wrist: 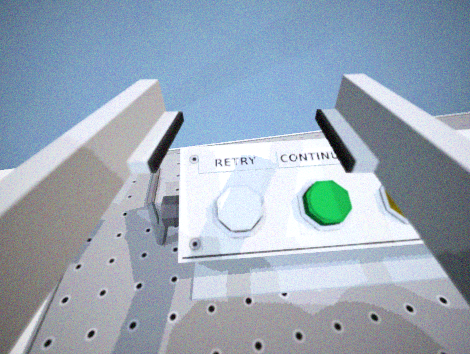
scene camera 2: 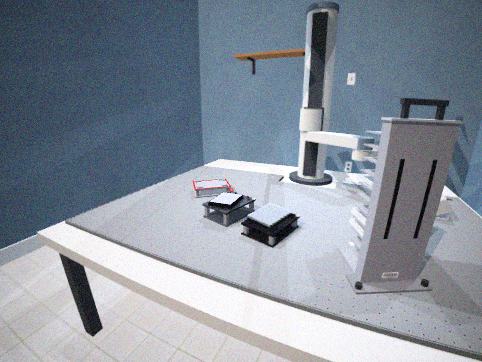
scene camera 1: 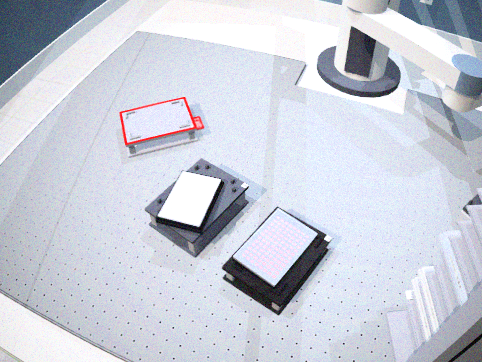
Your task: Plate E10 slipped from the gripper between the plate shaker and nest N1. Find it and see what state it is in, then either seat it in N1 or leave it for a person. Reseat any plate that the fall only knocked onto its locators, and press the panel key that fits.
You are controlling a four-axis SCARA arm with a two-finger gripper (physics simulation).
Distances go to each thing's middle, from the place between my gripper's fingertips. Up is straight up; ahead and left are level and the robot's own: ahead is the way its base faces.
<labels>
The white RETRY button (wrist: 239,208) lies 60 mm below my hand, 20 mm to the right of it and 10 mm behind it. From my hand the other things lie so: plate E10 (scene camera 1: 188,205): 760 mm to the right, 470 mm ahead, 50 mm below; green CONTINUE button (wrist: 326,202): 60 mm below, 40 mm ahead, 20 mm to the right.
</labels>
